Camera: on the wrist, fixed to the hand. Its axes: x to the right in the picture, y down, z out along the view.
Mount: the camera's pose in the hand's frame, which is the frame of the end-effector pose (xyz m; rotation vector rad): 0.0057 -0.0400 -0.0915 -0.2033 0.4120 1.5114
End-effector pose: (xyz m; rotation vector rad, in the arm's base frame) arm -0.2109 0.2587 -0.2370 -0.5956 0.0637 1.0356
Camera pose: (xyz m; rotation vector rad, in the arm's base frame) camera -0.1545 0.2034 -0.2984 -0.9485 0.8857 2.3670
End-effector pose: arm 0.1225 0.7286 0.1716 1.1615 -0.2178 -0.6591
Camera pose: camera 0.1567 0.7869 0.0979 0.6274 -0.5610 0.8622
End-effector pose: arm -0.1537 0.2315 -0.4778 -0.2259 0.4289 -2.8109
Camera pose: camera -0.1873 0.2908 -0.5510 0.4700 0.6031 -1.2983
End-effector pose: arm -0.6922 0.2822 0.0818 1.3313 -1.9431 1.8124
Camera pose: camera -0.7077 0.3643 0.1368 0.6985 2.2511 -1.4275
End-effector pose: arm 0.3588 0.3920 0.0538 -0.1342 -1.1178 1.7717
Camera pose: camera 0.4326 0.4564 0.0333 1.6100 0.7902 -2.4158
